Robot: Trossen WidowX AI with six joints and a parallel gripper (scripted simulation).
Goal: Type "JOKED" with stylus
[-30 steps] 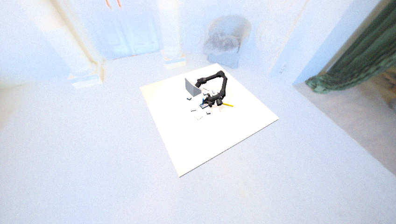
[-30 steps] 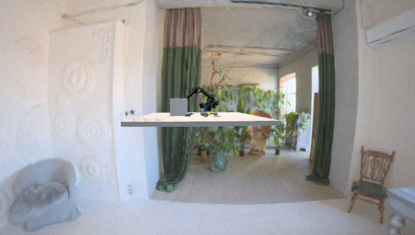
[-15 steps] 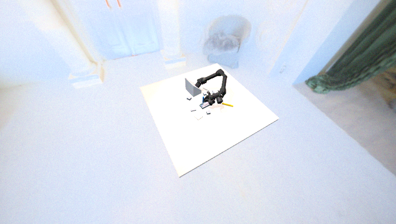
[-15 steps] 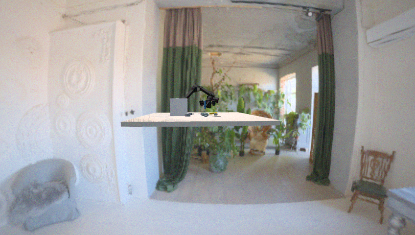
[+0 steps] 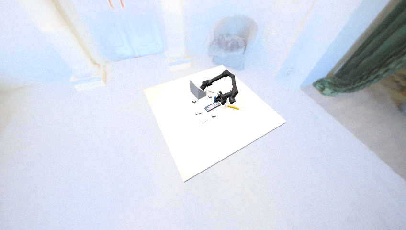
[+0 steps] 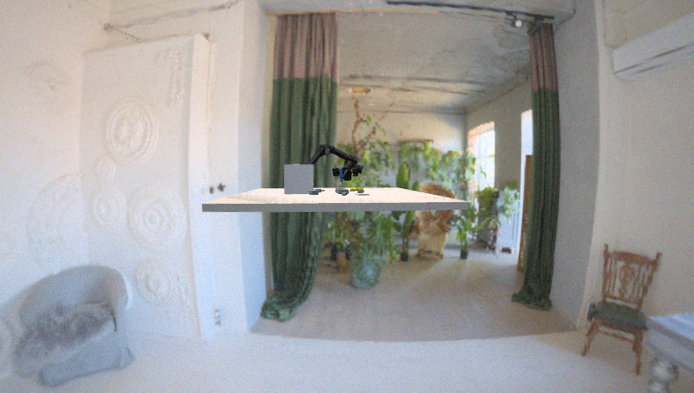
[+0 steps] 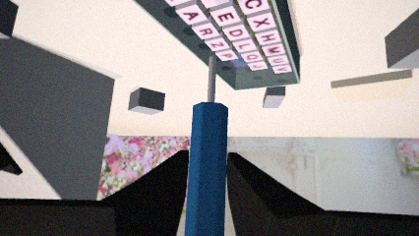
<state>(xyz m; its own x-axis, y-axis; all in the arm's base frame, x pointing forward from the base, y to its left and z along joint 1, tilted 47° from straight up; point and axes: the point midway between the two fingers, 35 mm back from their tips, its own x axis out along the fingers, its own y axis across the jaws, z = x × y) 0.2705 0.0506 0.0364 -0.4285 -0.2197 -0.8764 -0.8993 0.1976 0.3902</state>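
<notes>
Right now my gripper tip is 1 cm short of the J key, 9 cm to the left of it and 9 cm above it. The rest, counted from my gripper tip: blue stylus: 1 cm below; yellow stick: 13 cm ahead, 20 cm to the left, 9 cm below; beige pad: 12 cm ahead, 21 cm to the right, 10 cm below.
</notes>
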